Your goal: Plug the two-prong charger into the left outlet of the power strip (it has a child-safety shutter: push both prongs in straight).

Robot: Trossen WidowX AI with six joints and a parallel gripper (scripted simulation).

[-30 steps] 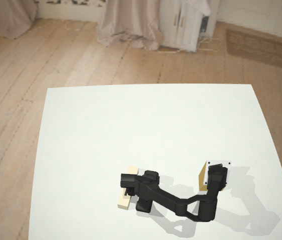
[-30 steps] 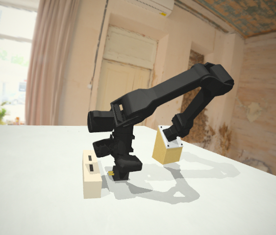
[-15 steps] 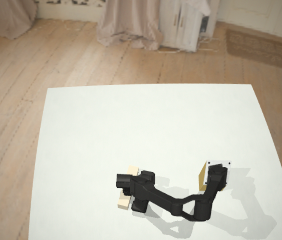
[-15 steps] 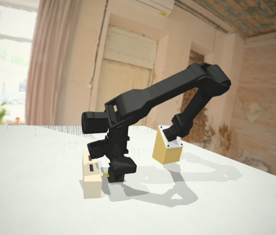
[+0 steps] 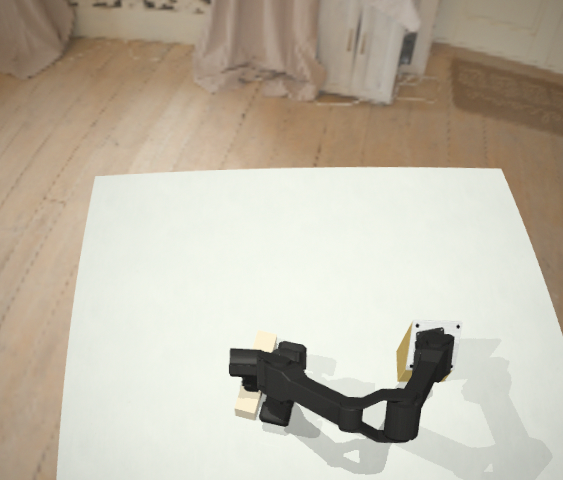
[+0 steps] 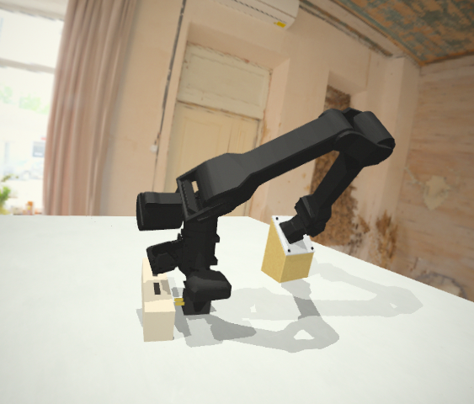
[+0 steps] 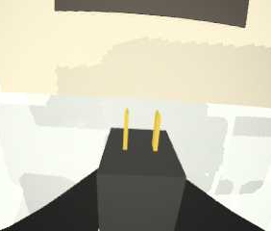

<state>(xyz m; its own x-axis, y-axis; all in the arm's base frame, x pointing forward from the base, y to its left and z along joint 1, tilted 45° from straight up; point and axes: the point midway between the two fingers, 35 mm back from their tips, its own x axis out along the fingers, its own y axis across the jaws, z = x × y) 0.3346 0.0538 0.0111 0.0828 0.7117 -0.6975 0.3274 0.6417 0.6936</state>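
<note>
The dark grey charger is 1 cm ahead of my gripper tip and 1 cm above it.
</note>
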